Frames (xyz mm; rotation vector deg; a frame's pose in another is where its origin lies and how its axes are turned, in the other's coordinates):
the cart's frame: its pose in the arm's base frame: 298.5 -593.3 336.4 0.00 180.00 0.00
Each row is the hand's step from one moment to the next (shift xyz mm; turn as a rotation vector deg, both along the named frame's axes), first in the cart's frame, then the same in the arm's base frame.
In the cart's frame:
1: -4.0 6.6 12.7 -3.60 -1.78 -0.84
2: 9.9 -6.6 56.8 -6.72 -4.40 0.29
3: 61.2 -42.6 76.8 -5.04 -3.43 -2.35
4: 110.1 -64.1 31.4 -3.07 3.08 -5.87
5: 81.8 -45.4 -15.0 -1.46 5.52 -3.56
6: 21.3 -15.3 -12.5 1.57 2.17 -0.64
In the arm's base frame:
1: 4.0 6.6 -12.7 3.60 -1.78 0.84
2: -9.9 -6.6 -56.8 6.72 -4.40 -0.29
3: -61.2 -42.6 -76.8 5.04 -3.43 2.35
4: -110.1 -64.1 -31.4 3.07 3.08 5.87
5: -81.8 -45.4 15.0 1.46 5.52 3.56
6: -21.3 -15.3 12.5 -1.57 2.17 0.64

